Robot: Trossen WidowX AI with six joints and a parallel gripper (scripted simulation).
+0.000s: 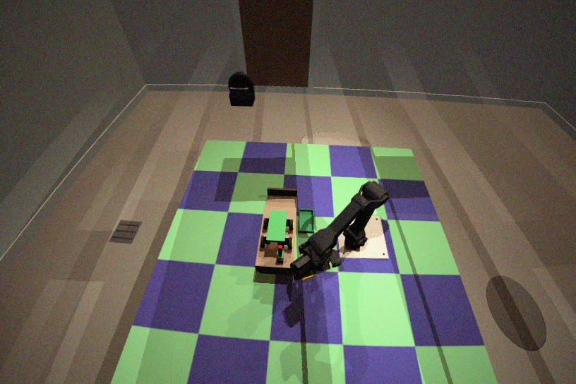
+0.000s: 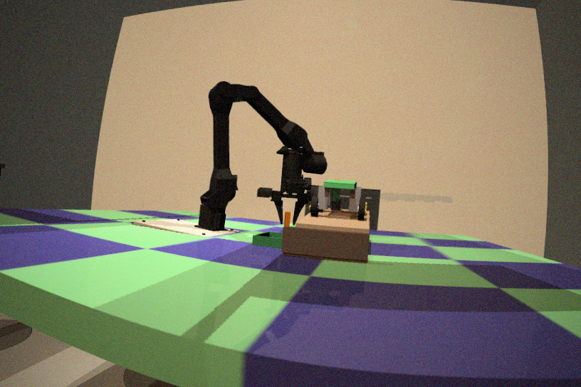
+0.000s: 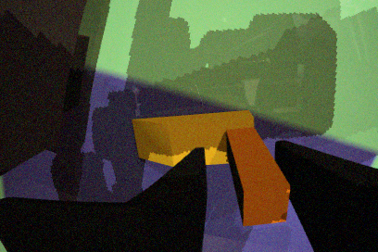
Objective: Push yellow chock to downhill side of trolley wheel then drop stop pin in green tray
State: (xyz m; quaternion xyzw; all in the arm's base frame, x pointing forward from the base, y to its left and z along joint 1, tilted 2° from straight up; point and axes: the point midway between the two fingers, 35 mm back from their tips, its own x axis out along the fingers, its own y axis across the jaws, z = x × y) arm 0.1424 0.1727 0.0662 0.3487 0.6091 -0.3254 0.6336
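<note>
Right now the green tray is 8 cm ahead of my gripper tip, 23 cm to the right of it and 4 cm below it. The rest, counted from my gripper tip: yellow chock 2 cm ahead, 1 cm to the left, 1 cm below; then red-headed stop pin 14 cm ahead, 10 cm above; then trolley 18 cm ahead, 9 cm to the right, 8 cm above.
</note>
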